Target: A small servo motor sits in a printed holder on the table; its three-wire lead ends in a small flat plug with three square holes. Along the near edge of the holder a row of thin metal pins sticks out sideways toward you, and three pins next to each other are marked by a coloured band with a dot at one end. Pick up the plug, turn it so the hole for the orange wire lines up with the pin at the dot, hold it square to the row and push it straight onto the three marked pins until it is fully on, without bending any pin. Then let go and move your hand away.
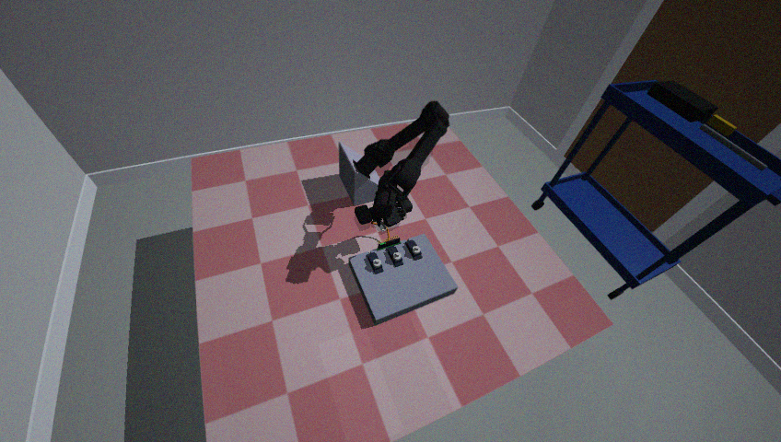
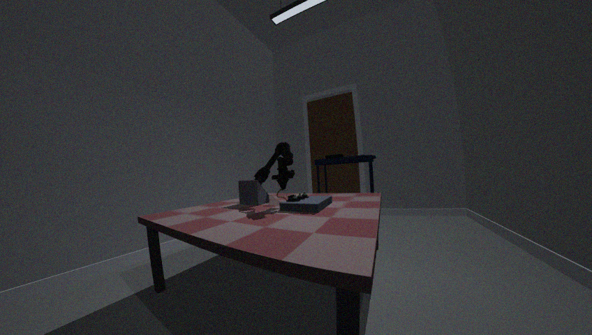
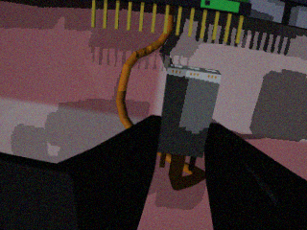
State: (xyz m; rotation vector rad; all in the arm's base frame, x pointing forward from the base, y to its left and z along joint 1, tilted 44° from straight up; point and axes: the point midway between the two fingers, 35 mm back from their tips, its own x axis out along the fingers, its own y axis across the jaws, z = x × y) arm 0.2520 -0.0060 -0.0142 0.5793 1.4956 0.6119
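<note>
My gripper tip is 5 cm short of the green band, 4 cm above it and 1 cm to the left of it. From my gripper tip the other things lie so: grey printed holder: 21 cm ahead, 9 cm below, 2 cm to the left.
</note>
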